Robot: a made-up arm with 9 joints. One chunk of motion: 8 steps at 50 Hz.
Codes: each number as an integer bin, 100 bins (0 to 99) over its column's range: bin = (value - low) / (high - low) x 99, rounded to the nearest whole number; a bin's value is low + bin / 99 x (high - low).
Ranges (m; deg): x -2.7..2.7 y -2.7..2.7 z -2.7..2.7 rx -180..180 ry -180..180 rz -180..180
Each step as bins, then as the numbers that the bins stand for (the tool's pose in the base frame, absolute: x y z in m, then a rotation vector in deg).
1 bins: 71 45 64 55 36 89
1 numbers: 1.1727 -0.2455 0.7909 20.00 -49.09 143.64
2 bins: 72 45 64 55 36 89
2 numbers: 1.2273 -0.2455 0.7909 20.00 -49.09 143.64
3 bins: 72 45 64 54 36 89
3 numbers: 1.2273 -0.2455 0.7909 16.36 -49.09 143.64
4 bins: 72 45 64 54 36 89
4 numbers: 1.2273 -0.2455 0.7909 16.36 -49.09 143.64
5 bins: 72 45 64 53 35 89
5 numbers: 1.2273 -0.2455 0.7909 12.73 -52.73 143.64
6 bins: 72 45 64 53 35 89
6 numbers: 1.2273 -0.2455 0.7909 12.73 -52.73 143.64
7 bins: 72 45 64 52 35 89
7 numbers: 1.2273 -0.2455 0.7909 9.09 -52.73 143.64
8 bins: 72 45 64 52 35 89
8 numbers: 1.2273 -0.2455 0.7909 9.09 -52.73 143.64
